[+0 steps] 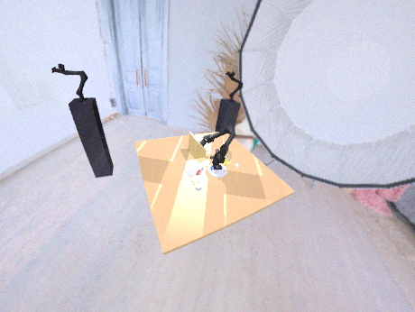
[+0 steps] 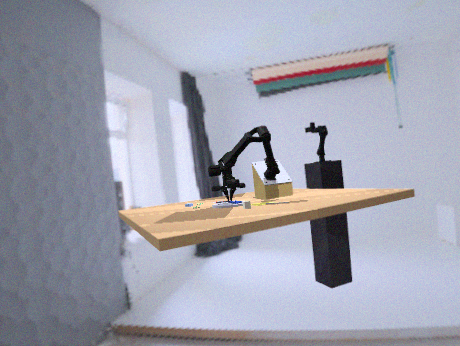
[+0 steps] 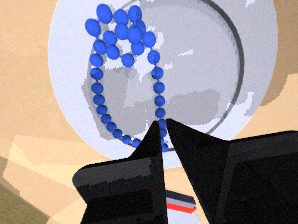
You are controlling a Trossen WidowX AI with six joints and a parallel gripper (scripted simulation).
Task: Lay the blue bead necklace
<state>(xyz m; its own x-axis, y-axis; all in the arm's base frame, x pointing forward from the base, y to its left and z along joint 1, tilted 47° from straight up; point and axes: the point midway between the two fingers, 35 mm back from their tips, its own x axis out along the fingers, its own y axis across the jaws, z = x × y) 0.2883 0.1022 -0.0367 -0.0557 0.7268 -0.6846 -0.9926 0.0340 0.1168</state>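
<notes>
My gripper tip is 1 cm short of the round bead board, 3 cm to the right of it and 1 cm above it. The rest, counted from my gripper tip: yellow flat piece: 12 cm behind, 19 cm to the left, 2 cm below; then red-and-grey object: 1 cm behind, 16 cm to the right, 1 cm below; then white cylinder: 1 cm ahead, 26 cm to the left.
</notes>
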